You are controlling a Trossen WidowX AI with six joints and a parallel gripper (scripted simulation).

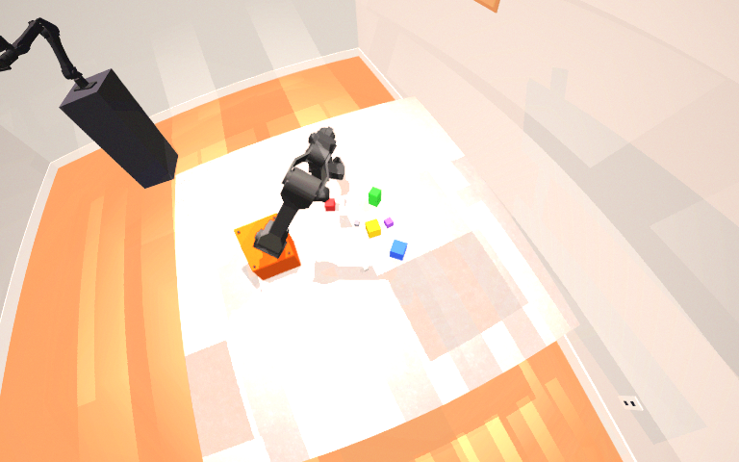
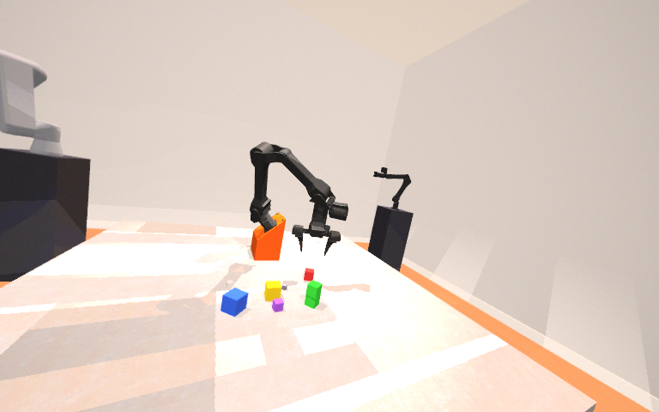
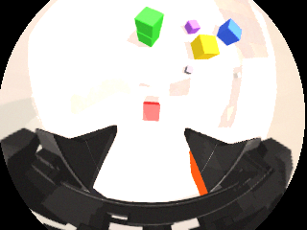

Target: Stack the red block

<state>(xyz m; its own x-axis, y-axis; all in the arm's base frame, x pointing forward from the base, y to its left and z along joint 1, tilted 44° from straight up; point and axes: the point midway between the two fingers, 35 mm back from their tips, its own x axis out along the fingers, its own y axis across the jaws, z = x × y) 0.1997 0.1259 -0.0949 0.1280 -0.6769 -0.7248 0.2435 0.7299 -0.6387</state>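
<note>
The red block is 80 mm below my gripper tip. Also, from my gripper tip: blue cube 190 mm ahead, 260 mm to the right, 80 mm below; then small purple cube 190 mm ahead, 140 mm to the right, 90 mm below; then yellow cube 130 mm ahead, 150 mm to the right, 80 mm below.
</note>
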